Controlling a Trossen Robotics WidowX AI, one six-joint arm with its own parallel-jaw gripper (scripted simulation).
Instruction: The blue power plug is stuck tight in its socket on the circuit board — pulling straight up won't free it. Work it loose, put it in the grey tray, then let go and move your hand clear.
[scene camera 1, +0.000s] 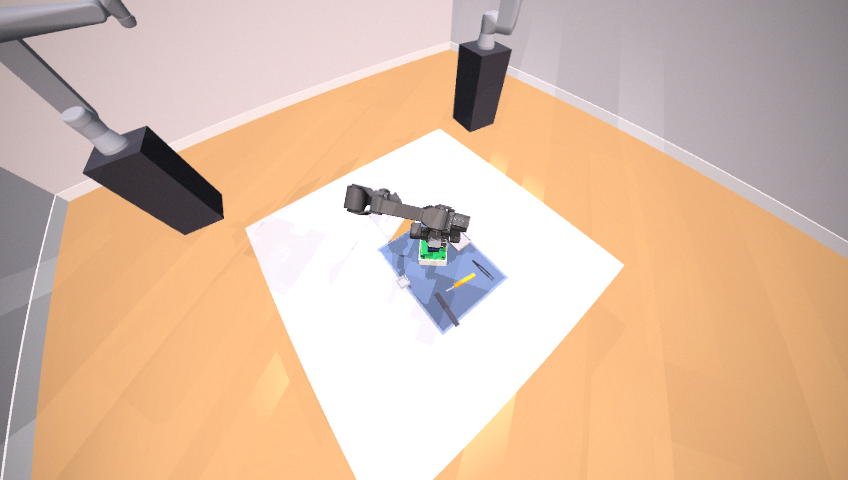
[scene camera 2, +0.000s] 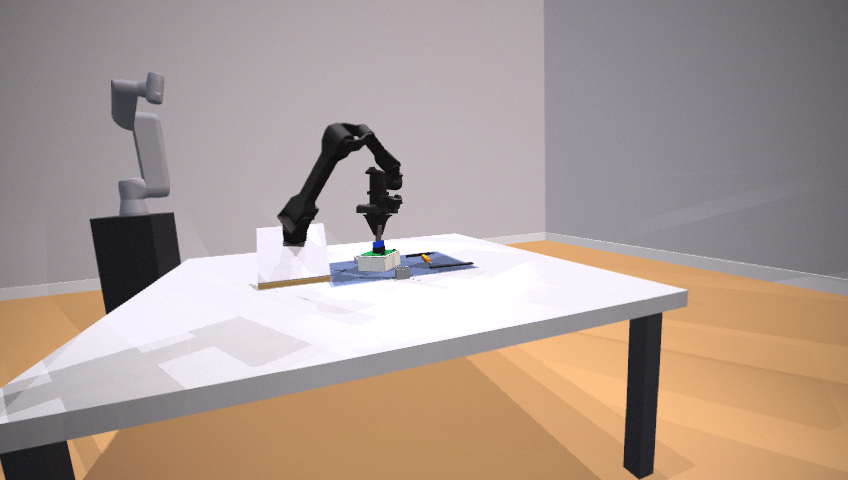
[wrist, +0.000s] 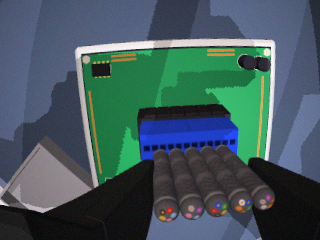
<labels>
My gripper shows in scene camera 1, in scene camera 2 and in the wrist view (201, 170). The same spot on a blue mat: (wrist: 47, 102) is (scene camera 1: 456, 257). The same spot on my gripper: (scene camera 1: 435, 240) is (scene camera 2: 391, 197).
</labels>
